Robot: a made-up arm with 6 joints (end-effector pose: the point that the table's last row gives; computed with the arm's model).
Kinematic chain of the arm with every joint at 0, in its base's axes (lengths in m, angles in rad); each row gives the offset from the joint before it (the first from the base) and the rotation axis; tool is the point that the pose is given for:
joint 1: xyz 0 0 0.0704 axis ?
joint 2: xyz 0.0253 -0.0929 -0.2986 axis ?
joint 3: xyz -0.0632 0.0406 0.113 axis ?
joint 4: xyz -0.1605 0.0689 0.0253 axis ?
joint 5: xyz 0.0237 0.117 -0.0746 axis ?
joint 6: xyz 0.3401 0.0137 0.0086 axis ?
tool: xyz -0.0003 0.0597 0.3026
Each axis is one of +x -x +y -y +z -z.
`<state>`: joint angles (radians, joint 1 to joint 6).
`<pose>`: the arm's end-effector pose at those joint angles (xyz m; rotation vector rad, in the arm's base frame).
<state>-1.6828 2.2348 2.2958 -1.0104 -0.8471 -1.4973</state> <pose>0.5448 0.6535 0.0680 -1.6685 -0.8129 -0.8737</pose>
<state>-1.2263 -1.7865 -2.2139 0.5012 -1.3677 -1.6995</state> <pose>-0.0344 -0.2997 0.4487 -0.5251 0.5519 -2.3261</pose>
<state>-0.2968 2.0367 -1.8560 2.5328 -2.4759 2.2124</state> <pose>0.2830 -0.1153 0.4049 1.4906 0.4828 2.6202</pose>
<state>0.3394 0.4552 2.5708 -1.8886 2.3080 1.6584</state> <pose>-0.1583 -0.2059 -0.5181 1.6139 2.1665 -0.2902</pose>
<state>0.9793 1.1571 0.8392 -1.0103 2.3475 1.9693</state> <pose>-0.5376 -0.3230 0.3989 -0.1449 -1.4702 0.8358</pose>
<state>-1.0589 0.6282 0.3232 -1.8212 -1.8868 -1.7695</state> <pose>-0.5619 0.0163 0.2738 0.6227 -1.0595 1.9138</pose>
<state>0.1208 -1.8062 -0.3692 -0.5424 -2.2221 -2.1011</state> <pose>0.5082 0.4829 -0.0745 -1.7724 -0.8356 -0.2232</pose>
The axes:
joint 1: -x
joint 2: +z
joint 3: -x
joint 4: -y
joint 5: -z
joint 6: +x

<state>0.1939 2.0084 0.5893 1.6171 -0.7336 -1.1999</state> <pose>-0.4543 -0.6349 -0.2860 0.7086 -2.7262 0.8209</pose>
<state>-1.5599 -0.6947 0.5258 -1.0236 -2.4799 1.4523</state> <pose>0.2431 0.4118 0.6041 -1.6350 -0.4667 -1.4604</pose>
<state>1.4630 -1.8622 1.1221 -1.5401 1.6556 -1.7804</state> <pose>-0.1285 -0.1021 -0.3158 -1.3127 -1.8666 1.1242</pose>
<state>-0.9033 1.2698 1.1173 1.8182 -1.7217 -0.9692</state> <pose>-0.0150 0.4067 -0.6184 1.1537 1.9972 0.3546</pose>
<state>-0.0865 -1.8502 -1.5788 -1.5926 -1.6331 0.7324</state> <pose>0.1886 -0.1404 0.4089 1.5504 -1.0484 1.5916</pose>
